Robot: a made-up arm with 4 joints.
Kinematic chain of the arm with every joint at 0, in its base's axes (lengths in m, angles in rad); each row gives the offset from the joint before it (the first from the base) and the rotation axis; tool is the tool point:
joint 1: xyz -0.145 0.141 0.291 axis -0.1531 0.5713 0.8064
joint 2: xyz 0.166 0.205 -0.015 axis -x
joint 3: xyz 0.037 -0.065 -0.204 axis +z
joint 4: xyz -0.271 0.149 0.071 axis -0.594 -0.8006 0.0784
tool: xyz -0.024 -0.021 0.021
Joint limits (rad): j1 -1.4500..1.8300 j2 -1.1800..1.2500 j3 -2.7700..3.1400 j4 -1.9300..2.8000
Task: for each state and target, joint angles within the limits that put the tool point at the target. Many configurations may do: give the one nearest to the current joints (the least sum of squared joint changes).
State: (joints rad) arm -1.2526 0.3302 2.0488 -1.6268
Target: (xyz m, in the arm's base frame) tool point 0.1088 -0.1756 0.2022
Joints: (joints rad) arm -1.1106 -0.3788 2.3651 -1.6745
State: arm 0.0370 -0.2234 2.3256 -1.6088
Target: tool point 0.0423 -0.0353 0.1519
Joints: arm -0.1898 -0.0446 1.9355 -1.5964
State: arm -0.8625 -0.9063 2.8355 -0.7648
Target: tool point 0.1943 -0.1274 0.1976
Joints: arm -0.7881 -0.3840 2.5353 -0.8135
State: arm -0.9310 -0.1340 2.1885 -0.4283
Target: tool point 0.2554 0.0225 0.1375
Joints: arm -0.1439 -0.1967 2.6479 -0.5159
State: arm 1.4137 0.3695 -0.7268 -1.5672
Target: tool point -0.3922 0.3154 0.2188
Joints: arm 0.6820 -0.3261 0.0443 -1.1781
